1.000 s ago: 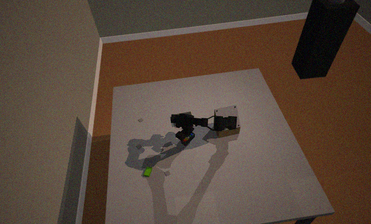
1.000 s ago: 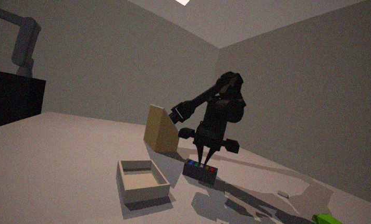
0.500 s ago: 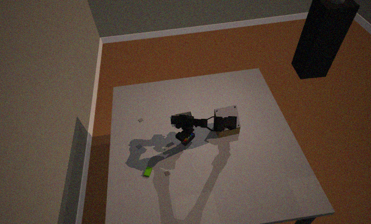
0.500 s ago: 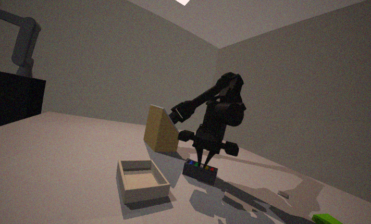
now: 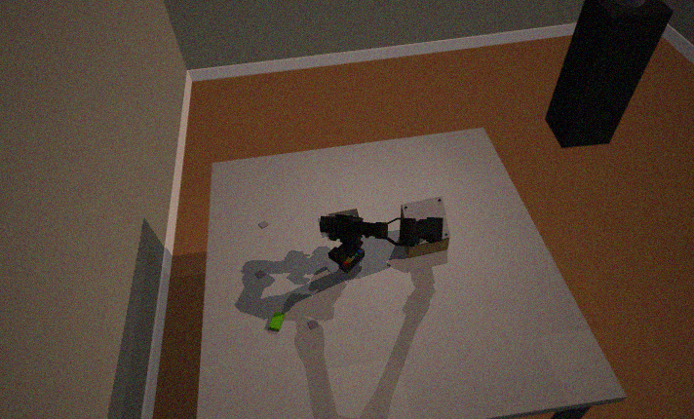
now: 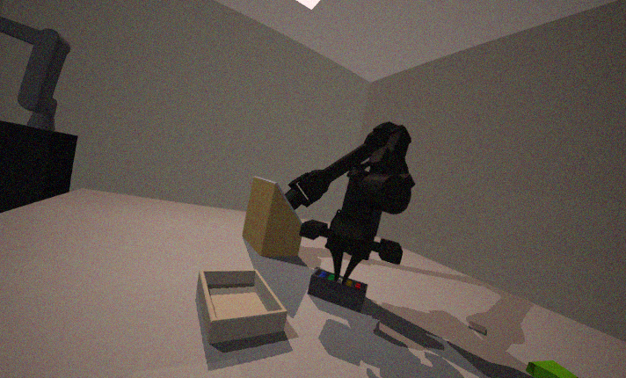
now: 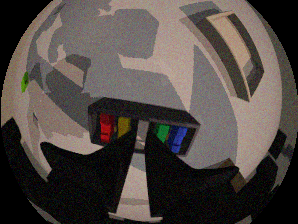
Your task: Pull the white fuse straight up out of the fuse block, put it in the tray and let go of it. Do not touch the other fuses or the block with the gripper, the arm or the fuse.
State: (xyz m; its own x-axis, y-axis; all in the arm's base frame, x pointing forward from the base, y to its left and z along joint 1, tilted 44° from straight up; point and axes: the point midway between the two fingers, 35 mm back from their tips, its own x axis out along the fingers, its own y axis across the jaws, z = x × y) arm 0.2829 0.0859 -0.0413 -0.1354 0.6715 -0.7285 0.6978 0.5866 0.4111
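Right now the white fuse is 10 mm below my gripper tip. Round my gripper tip: beige tray (190 mm to the right, 30 mm below, 10 mm ahead).
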